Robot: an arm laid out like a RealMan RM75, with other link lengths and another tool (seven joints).
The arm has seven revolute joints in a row. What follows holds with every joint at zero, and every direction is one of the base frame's. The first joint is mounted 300.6 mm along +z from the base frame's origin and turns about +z. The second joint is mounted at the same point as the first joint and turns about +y. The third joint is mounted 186.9 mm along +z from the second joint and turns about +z. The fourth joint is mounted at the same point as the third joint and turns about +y. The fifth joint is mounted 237.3 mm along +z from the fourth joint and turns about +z. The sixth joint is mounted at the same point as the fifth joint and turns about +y. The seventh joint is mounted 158.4 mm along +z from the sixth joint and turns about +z. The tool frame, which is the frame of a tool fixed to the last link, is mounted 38 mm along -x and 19 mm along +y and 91 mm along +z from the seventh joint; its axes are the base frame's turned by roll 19.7, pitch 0 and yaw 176.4 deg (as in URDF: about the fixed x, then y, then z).
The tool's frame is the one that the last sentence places.
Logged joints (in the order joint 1, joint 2, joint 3, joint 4, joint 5, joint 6, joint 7), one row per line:
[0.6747, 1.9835, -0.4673, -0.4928, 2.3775, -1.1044, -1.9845]
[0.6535, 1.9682, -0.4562, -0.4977, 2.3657, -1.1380, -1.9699]
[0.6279, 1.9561, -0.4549, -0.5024, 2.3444, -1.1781, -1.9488]
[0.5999, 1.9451, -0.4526, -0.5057, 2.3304, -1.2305, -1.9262]
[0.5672, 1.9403, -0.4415, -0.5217, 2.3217, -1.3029, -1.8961]
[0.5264, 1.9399, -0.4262, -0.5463, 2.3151, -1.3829, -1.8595]
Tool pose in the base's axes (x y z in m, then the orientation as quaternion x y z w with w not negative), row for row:
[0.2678, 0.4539, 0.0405, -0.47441, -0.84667, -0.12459, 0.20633]
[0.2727, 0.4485, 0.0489, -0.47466, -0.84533, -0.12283, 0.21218]
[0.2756, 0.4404, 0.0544, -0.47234, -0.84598, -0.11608, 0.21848]
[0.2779, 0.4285, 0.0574, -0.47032, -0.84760, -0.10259, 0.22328]
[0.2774, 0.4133, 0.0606, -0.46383, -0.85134, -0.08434, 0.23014]
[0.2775, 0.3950, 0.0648, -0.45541, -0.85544, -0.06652, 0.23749]
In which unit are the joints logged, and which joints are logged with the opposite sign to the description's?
The joints are logged in radians. Opposite sign: joint 5, joint 7.
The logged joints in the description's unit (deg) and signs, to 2 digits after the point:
[38.66, 113.65, -26.77, -28.24, -136.22, -63.28, 113.70]
[37.44, 112.77, -26.14, -28.52, -135.54, -65.20, 112.87]
[35.98, 112.08, -26.06, -28.79, -134.32, -67.50, 111.66]
[34.37, 111.45, -25.93, -28.97, -133.52, -70.50, 110.36]
[32.50, 111.17, -25.30, -29.89, -133.02, -74.65, 108.64]
[30.16, 111.15, -24.42, -31.30, -132.65, -79.23, 106.54]

